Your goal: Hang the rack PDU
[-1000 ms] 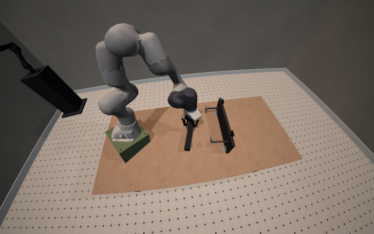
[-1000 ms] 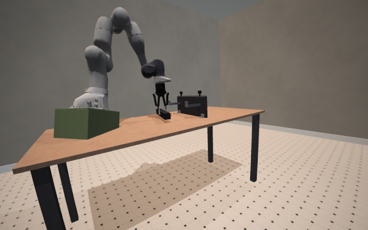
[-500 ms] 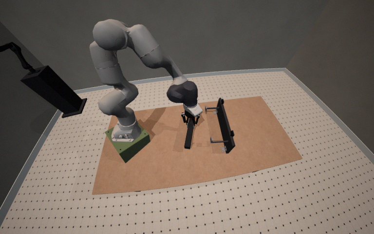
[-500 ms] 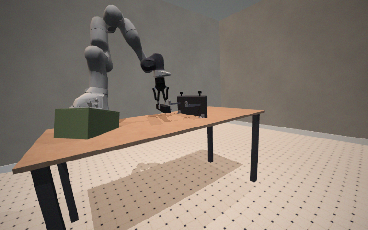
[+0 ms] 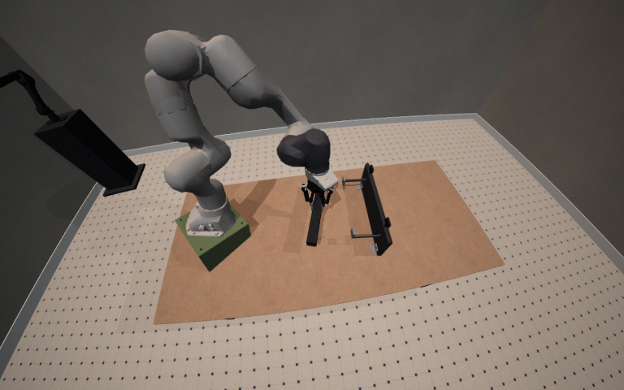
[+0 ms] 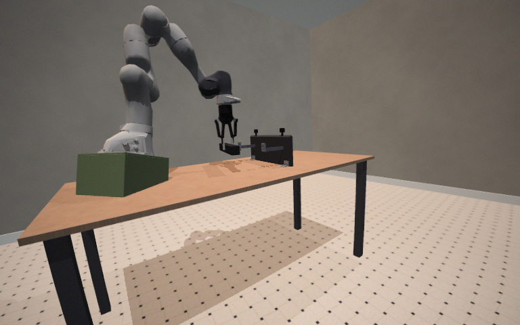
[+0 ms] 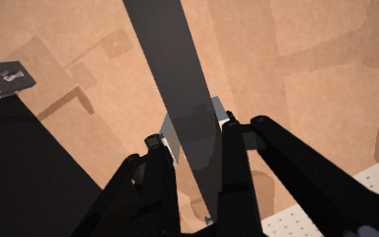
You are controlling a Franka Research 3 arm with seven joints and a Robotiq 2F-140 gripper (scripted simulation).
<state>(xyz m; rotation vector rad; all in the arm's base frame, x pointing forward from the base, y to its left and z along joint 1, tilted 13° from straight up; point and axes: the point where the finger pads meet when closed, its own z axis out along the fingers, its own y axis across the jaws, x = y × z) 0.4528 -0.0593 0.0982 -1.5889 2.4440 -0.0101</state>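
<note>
Now: the rack PDU 20 mm ahead of my hand, 10 mm to the right of it and 20 mm below it. Round my hand: black upright panel (280 mm ahead, 50 mm to the right, 60 mm below).
</note>
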